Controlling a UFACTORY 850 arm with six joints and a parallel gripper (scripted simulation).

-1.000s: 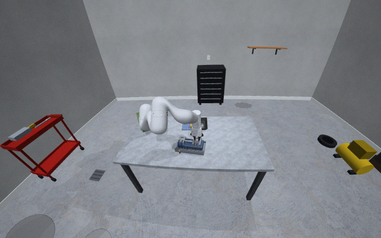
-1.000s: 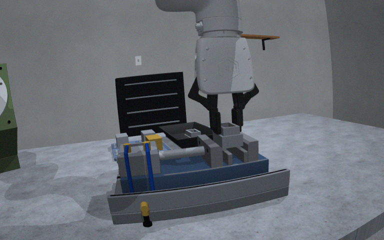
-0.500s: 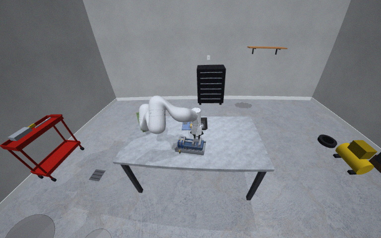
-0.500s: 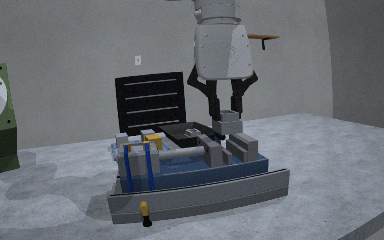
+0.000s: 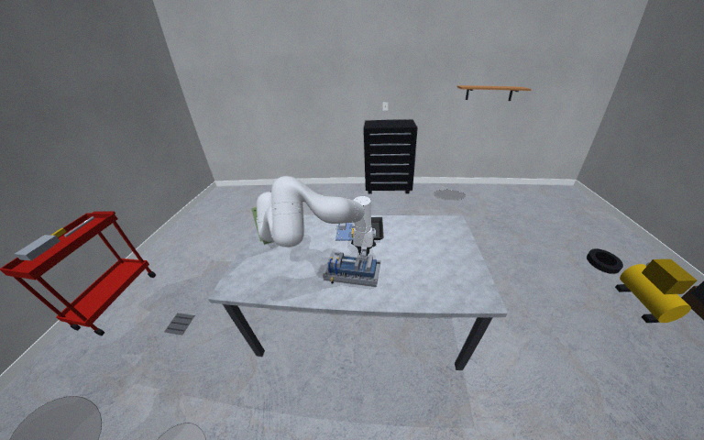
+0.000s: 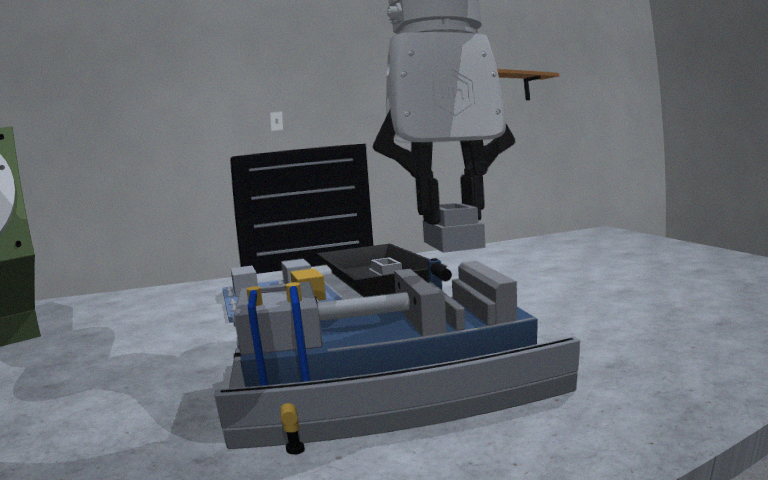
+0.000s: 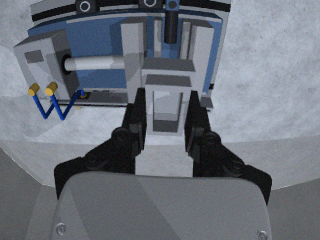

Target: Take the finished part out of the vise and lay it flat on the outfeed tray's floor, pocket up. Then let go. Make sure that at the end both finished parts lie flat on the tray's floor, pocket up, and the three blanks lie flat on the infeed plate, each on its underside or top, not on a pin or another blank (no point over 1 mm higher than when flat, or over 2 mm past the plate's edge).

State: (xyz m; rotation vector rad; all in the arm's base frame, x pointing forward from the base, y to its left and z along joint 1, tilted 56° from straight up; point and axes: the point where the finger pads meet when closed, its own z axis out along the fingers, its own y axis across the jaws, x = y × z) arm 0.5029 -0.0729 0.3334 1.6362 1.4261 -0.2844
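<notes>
The vise lies 13 cm below my hand, 6 cm behind it and 2 cm to the left of it. The rest, counted from my hand: yellow block 34 cm to the left, 14 cm below, 1 cm behind.
</notes>
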